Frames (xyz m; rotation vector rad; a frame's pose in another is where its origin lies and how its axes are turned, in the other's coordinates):
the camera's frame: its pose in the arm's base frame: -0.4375 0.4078 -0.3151 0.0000 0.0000 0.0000
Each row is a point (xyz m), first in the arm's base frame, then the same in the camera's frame.
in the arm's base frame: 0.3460 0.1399 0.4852
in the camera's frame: 0.7835 -0.2679 0.8003
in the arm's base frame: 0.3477 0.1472 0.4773
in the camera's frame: 0.7852 -0.2606 0.7924
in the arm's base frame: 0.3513 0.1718 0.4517
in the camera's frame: 0.7888 -0.2360 0.7668
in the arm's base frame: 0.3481 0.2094 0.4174
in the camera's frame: 0.7856 -0.1984 0.7325
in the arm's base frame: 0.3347 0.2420 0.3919
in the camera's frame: 0.7722 -0.1658 0.7070
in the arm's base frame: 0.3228 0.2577 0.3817
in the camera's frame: 0.7603 -0.1501 0.6968
